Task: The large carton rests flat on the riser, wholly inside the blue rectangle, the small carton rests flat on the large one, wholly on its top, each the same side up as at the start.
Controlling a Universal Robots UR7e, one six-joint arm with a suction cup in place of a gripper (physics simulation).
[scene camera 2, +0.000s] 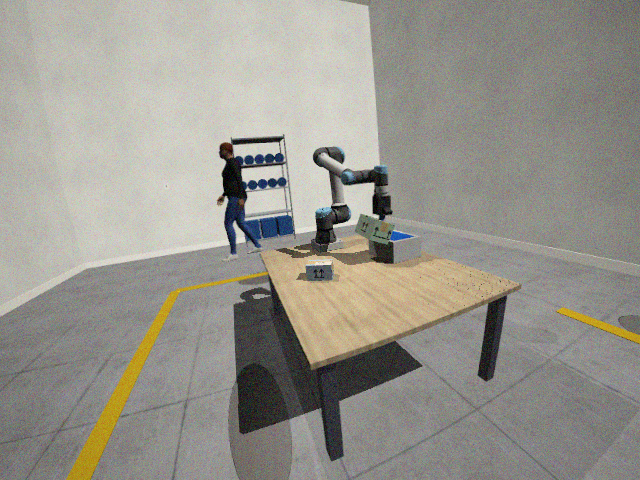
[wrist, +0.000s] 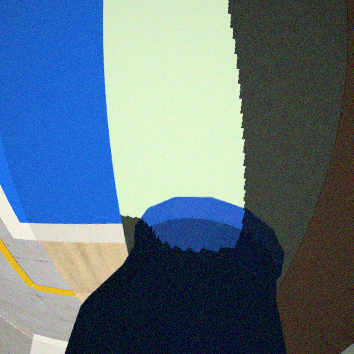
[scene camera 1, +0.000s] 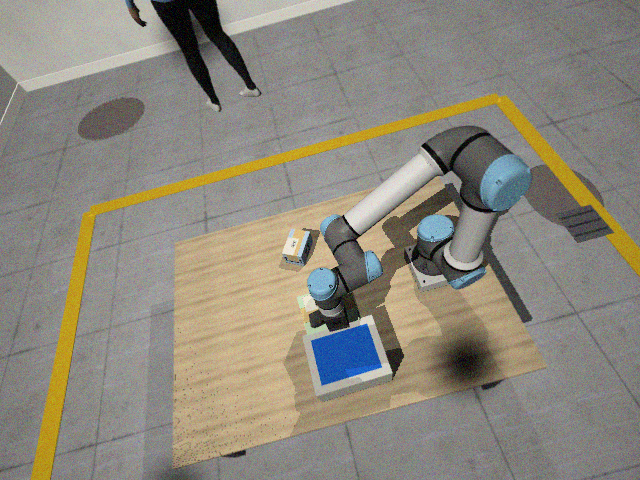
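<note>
The large carton [scene camera 1: 316, 329] [scene camera 2: 371, 232] [wrist: 172, 110] is pale green and hangs from my suction gripper [scene camera 1: 337, 321] [scene camera 2: 382, 217] [wrist: 192, 225]. In scene camera 2 it is tilted, its right end lower, and overlaps the near edge of the grey riser [scene camera 1: 356, 384] [scene camera 2: 405, 251] [wrist: 75, 233]; I cannot tell whether they touch. The blue rectangle [scene camera 1: 346, 353] [scene camera 2: 401, 236] [wrist: 55, 125] on the riser's top shows beside the carton. The small carton [scene camera 1: 297, 248] [scene camera 2: 319, 270], white and light blue with up arrows, stands on the table apart from the riser. My arm hides part of the large carton in scene camera 1.
The wooden table [scene camera 1: 232, 310] [scene camera 2: 413, 304] [wrist: 85, 265] carries the arm's base [scene camera 1: 431, 280]. A person [scene camera 1: 191, 41] [scene camera 2: 234, 180] stands on the floor beyond the table. A shelf rack [scene camera 2: 258, 139] stands by the wall. Yellow tape [scene camera 1: 206, 178] marks the floor.
</note>
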